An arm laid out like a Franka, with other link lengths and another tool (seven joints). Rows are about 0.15 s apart.
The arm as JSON. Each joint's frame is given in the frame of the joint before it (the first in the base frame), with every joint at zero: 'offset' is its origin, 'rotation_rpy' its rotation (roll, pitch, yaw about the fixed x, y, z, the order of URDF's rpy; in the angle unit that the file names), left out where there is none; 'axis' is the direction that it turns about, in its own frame. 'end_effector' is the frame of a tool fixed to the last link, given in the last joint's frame.
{
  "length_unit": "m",
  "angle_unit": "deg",
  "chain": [
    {
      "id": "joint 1",
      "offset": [
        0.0,
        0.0,
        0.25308
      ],
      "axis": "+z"
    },
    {
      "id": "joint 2",
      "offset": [
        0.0,
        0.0,
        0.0
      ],
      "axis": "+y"
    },
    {
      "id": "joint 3",
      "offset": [
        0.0,
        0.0,
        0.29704
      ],
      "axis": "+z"
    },
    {
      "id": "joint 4",
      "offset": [
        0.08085,
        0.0,
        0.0
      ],
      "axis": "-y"
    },
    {
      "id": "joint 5",
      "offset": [
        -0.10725,
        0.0,
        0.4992
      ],
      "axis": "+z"
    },
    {
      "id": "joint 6",
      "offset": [
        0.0,
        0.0,
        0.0
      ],
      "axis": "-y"
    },
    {
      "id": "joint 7",
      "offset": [
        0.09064,
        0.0,
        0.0
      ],
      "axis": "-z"
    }
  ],
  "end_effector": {
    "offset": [
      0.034,
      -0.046,
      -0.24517
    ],
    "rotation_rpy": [
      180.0,
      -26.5,
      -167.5
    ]
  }
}
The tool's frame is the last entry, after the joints.
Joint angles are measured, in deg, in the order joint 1, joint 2, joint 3, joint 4, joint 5, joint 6, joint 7. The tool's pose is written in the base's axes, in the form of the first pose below.
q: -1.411 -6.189 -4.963 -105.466 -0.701 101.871 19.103
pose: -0.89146 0.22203 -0.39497 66.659; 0.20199 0.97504 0.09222 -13.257; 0.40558 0.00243 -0.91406 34.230; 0 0 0 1
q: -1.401 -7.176 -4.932 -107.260 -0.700 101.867 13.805
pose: -0.90045 0.13011 -0.41504 66.355; 0.11841 0.99150 0.05392 -12.984; 0.41852 -0.00059 -0.90821 33.428; 0 0 0 1
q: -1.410 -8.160 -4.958 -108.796 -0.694 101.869 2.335
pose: -0.90192 -0.06929 -0.42630 66.672; -0.06121 0.99759 -0.03264 -12.501; 0.42754 -0.00335 -0.90399 32.899; 0 0 0 1
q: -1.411 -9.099 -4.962 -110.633 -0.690 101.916 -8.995
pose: -0.86590 -0.26424 -0.42472 66.772; -0.23702 0.96446 -0.11682 -11.770; 0.44049 -0.00049 -0.89776 31.965; 0 0 0 1
